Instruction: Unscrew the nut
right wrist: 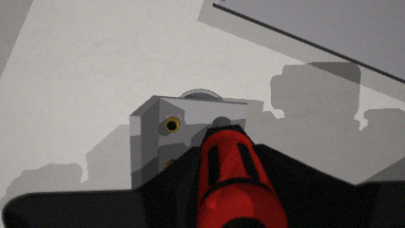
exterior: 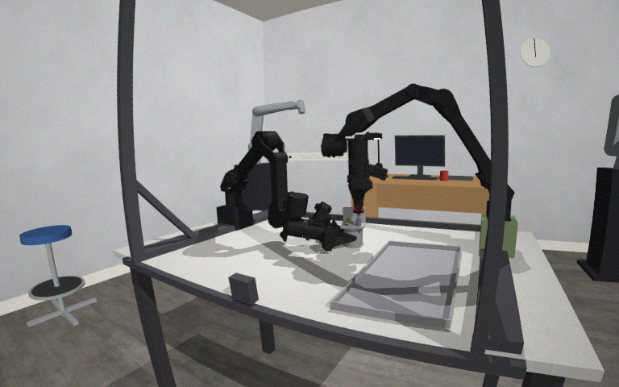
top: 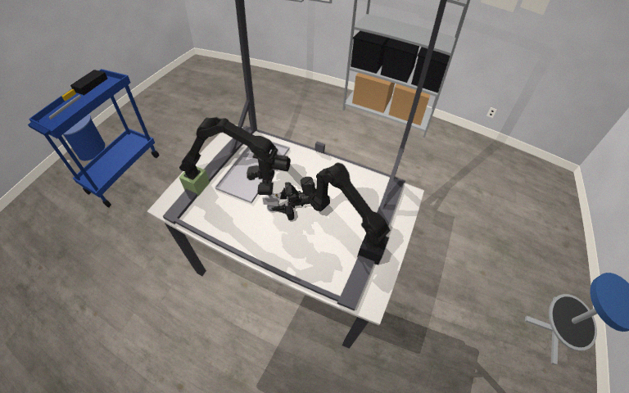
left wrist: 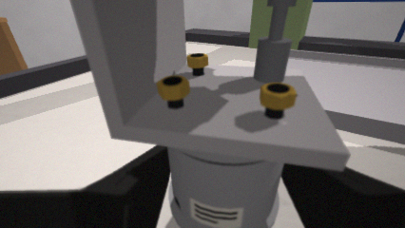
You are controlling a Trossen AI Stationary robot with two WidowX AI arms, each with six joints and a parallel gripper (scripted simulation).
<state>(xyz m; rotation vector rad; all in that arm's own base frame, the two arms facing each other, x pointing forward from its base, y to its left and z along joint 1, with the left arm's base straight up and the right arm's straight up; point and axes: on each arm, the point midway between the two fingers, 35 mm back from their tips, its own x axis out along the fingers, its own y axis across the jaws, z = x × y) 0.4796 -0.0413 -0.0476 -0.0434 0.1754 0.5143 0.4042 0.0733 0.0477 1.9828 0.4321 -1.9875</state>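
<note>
The red-handled nut driver lies 3 cm below my right hand. Round my right hand: l-shaped bracket: 7 cm below, 2 cm to the left, 1 cm ahead; then grey joint module: 11 cm below, 2 cm to the left, 1 cm ahead; then shallow grey tray: 19 cm to the right, 17 cm behind, 14 cm below.
My left hand is 3 cm to the left of the grey joint module and 1 cm short of it. From my left hand the other things lie so: l-shaped bracket (4 cm above, 3 cm to the right, 1 cm ahead); red-handled nut driver (8 cm above, 5 cm to the right); shallow grey tray (24 cm to the right, 17 cm behind, 3 cm below).
</note>
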